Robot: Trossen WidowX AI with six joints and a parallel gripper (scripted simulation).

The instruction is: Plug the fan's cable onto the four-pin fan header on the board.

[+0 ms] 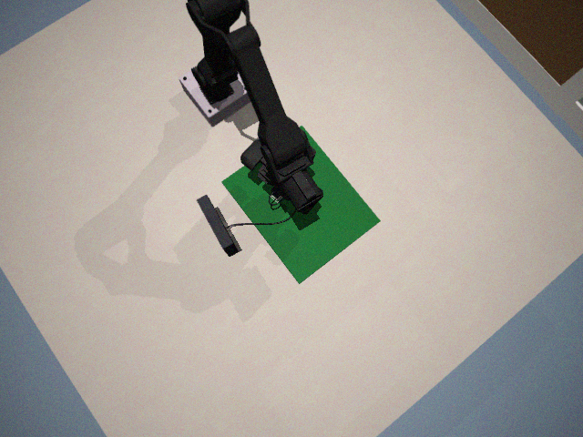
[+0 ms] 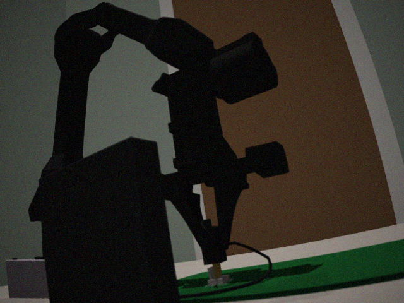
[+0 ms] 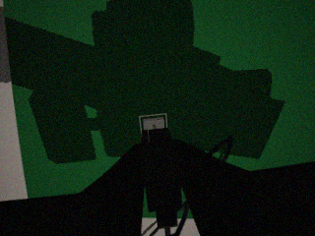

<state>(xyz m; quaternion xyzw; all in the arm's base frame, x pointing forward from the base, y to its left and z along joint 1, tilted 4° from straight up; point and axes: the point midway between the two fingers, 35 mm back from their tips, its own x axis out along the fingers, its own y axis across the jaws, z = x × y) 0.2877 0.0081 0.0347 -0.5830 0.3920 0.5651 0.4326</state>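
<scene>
Right now the white four-pin fan header is 4 cm below my gripper tip and 1 cm to the right of it. The rest, counted from my gripper tip: fan 16 cm to the right, 2 cm above, 1 cm ahead; then green board 5 cm below, 4 cm ahead, 3 cm to the left; then black plug 1 cm to the right, 1 cm above.
</scene>
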